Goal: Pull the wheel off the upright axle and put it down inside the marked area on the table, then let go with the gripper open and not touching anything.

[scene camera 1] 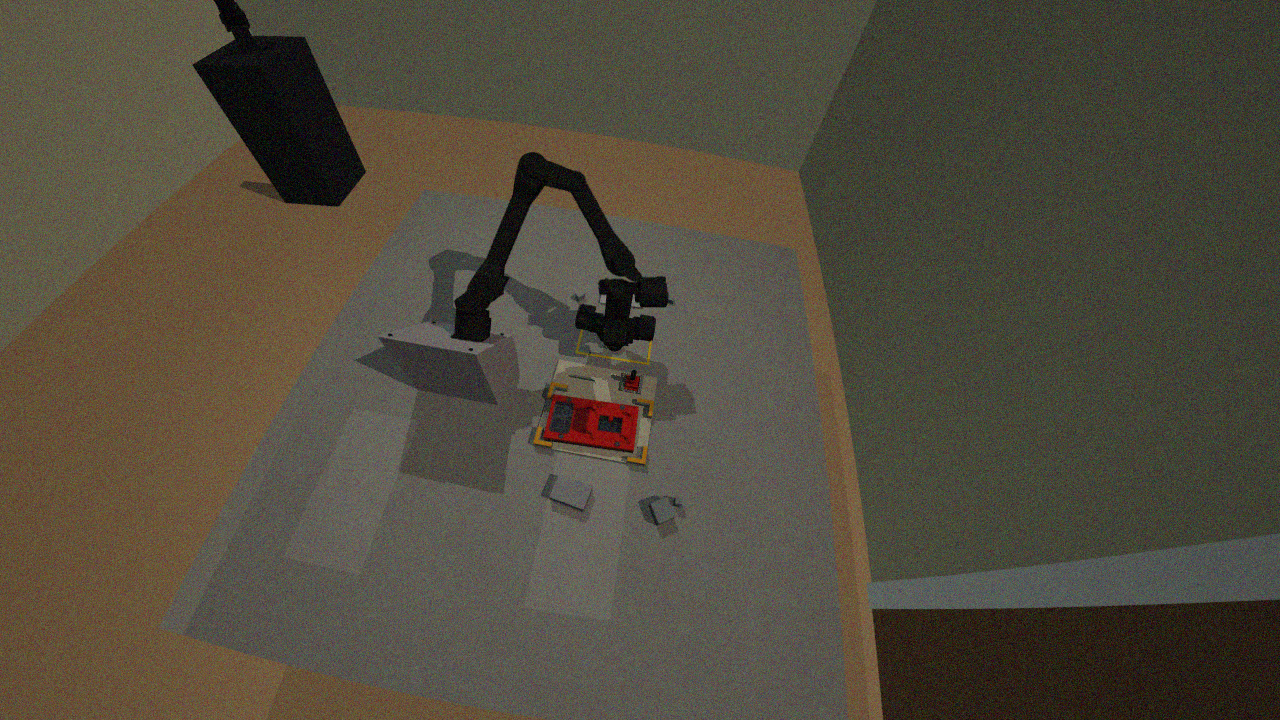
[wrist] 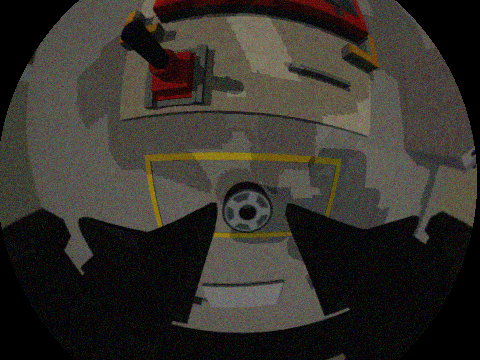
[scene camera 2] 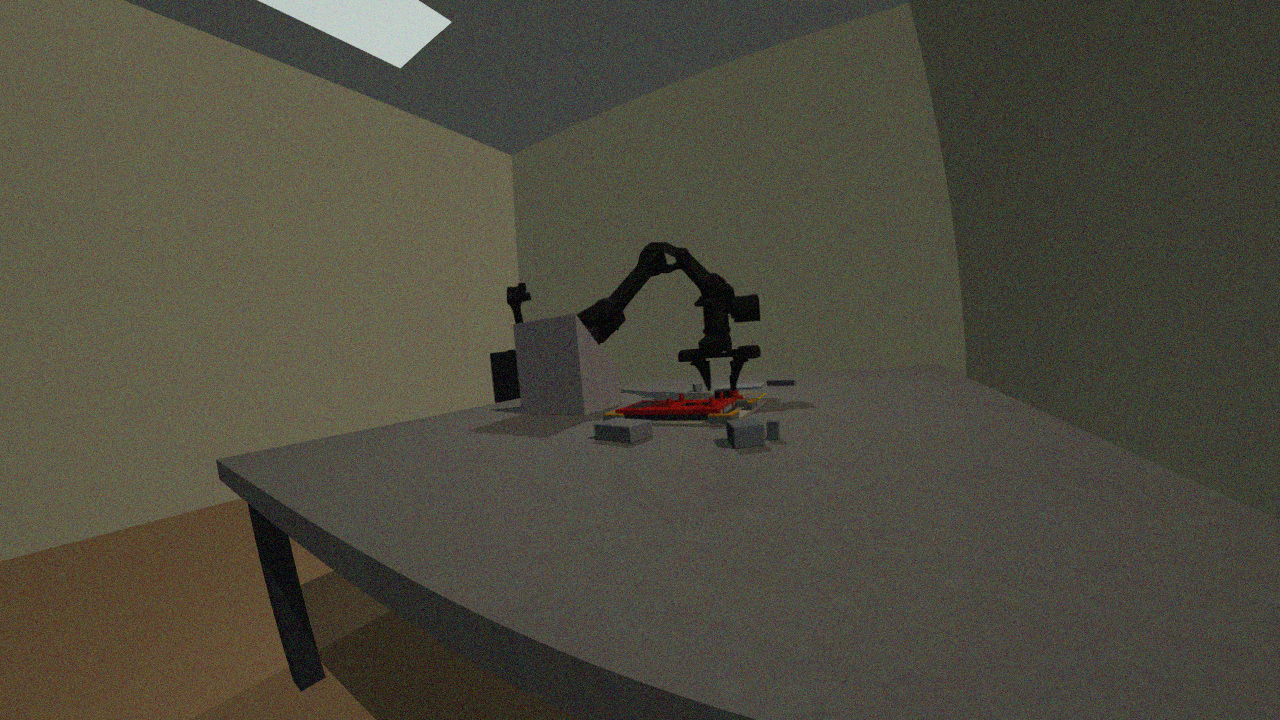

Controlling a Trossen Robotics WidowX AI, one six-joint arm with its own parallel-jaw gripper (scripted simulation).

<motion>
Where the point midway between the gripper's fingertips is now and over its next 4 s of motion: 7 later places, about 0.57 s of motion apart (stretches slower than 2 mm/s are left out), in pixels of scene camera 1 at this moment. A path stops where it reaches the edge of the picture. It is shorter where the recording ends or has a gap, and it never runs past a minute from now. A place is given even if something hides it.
My gripper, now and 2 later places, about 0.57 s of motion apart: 613,341; 594,328; 580,325
</motion>
